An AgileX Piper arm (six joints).
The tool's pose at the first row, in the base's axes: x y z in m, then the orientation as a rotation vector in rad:
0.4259 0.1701 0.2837 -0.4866 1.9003 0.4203
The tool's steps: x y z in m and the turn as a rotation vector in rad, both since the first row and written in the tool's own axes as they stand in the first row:
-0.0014 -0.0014 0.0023 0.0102 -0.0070 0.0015
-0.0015 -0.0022 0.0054 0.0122 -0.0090 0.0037
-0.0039 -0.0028 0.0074 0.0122 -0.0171 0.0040
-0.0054 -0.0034 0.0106 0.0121 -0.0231 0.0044
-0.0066 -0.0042 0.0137 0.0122 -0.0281 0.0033
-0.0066 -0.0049 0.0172 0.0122 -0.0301 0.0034
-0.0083 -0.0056 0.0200 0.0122 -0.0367 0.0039
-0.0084 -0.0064 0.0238 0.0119 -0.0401 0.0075
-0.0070 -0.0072 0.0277 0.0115 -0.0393 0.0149
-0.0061 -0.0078 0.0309 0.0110 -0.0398 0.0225
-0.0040 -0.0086 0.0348 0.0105 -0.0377 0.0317
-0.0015 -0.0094 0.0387 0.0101 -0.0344 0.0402
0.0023 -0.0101 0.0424 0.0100 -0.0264 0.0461
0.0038 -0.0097 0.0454 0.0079 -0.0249 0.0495
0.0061 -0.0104 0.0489 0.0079 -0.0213 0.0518
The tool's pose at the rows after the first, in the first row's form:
0.4289 0.1703 0.2841 -0.4764 1.8953 0.4126
0.4318 0.1711 0.2830 -0.4725 1.8943 0.4125
0.4345 0.1720 0.2845 -0.4698 1.8866 0.4140
0.4378 0.1733 0.2847 -0.4678 1.8809 0.4154
0.4411 0.1743 0.2847 -0.4673 1.8758 0.4155
0.4442 0.1755 0.2834 -0.4666 1.8739 0.4159
0.4473 0.1765 0.2839 -0.4642 1.8677 0.4173
0.4508 0.1777 0.2826 -0.4601 1.8655 0.4205
0.4538 0.1788 0.2798 -0.4537 1.8685 0.4256
0.4563 0.1798 0.2778 -0.4469 1.8703 0.4311
0.4591 0.1808 0.2744 -0.4392 1.8750 0.4372
0.4617 0.1817 0.2706 -0.4325 1.8807 0.4426
0.4637 0.1824 0.2657 -0.4293 1.8902 0.4452
0.4653 0.1841 0.2632 -0.4280 1.8924 0.4492
0.4677 0.1849 0.2598 -0.4268 1.8965 0.4501

